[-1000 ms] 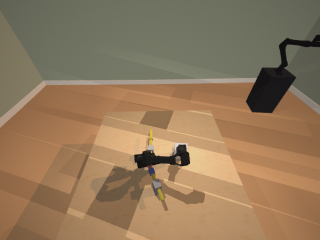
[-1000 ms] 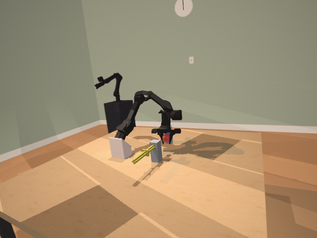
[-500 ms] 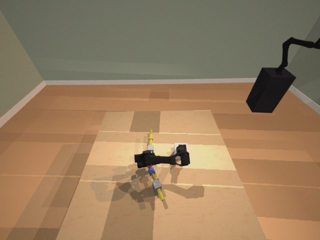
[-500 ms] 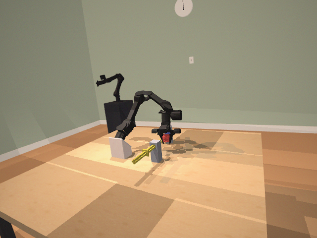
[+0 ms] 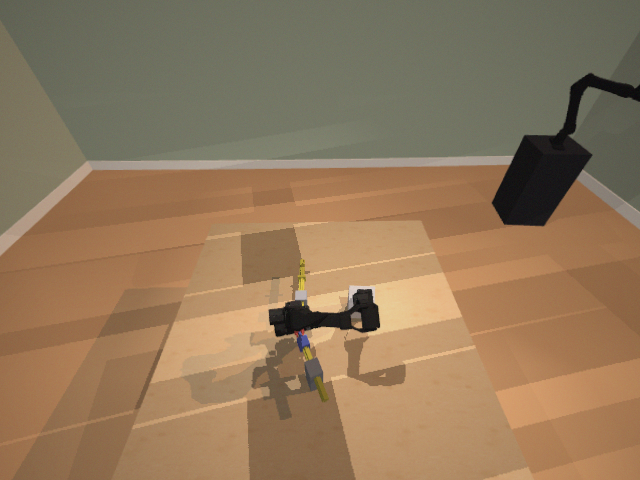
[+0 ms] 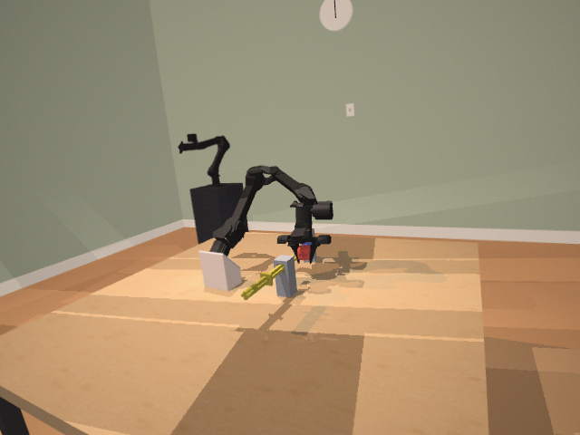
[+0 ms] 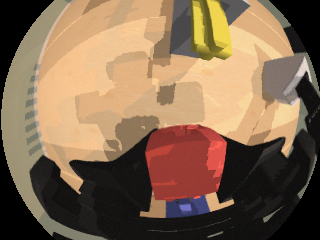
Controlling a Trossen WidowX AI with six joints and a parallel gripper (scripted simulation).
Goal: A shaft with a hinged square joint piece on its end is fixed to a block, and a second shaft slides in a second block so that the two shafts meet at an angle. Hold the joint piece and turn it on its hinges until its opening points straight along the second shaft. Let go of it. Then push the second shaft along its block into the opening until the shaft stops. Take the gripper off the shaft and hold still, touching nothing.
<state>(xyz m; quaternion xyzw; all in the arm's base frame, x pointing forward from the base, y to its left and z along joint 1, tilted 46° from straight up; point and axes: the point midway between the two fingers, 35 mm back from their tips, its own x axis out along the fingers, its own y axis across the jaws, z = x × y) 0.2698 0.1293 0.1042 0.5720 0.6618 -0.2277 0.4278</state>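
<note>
My gripper tip is 4 cm below the red square joint piece and 1 cm to the right of it.
</note>
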